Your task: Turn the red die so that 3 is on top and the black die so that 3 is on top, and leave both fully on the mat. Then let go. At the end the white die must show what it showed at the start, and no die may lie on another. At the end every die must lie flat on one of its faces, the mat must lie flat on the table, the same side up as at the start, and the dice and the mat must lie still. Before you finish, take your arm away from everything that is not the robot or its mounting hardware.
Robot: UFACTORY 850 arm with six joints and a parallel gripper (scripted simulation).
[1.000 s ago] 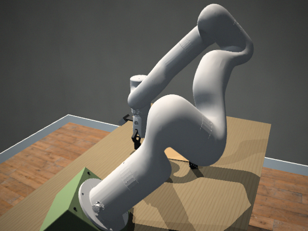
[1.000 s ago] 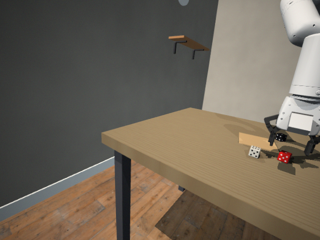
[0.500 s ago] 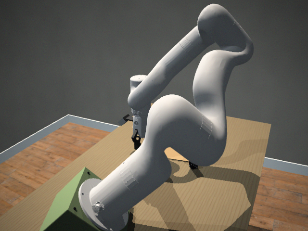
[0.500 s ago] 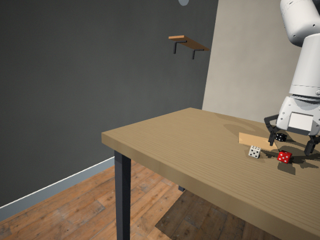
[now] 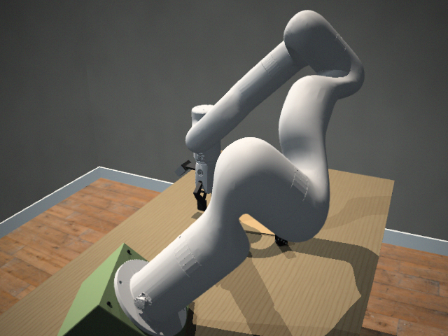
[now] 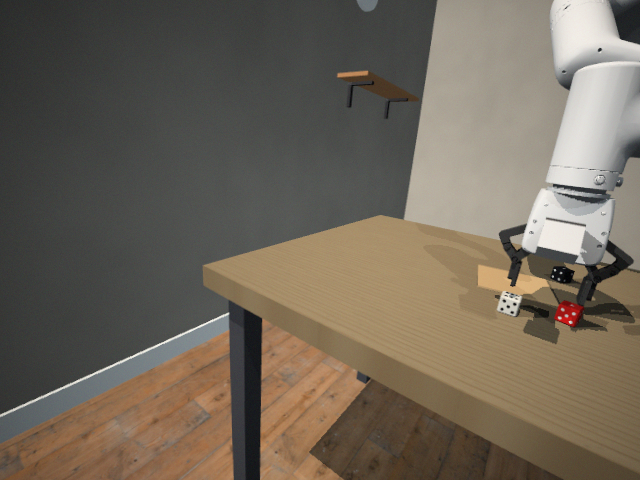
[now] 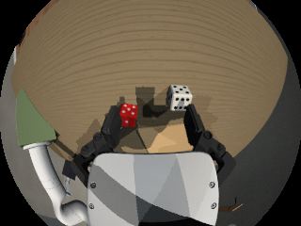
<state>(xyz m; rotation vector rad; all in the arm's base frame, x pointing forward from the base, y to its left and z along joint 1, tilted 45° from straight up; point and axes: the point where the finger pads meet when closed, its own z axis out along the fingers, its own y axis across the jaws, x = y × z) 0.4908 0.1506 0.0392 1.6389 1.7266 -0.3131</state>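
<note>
My gripper is now 5 cm above the white die, 4 cm short of it and 1 cm to the left of it. Also, from my hand: red die (5 cm below, 5 cm behind, 4 cm to the right); then tan mat (16 cm to the right, 6 cm below, 3 cm ahead); then black die (26 cm to the right, 6 cm behind, 5 cm below).
</note>
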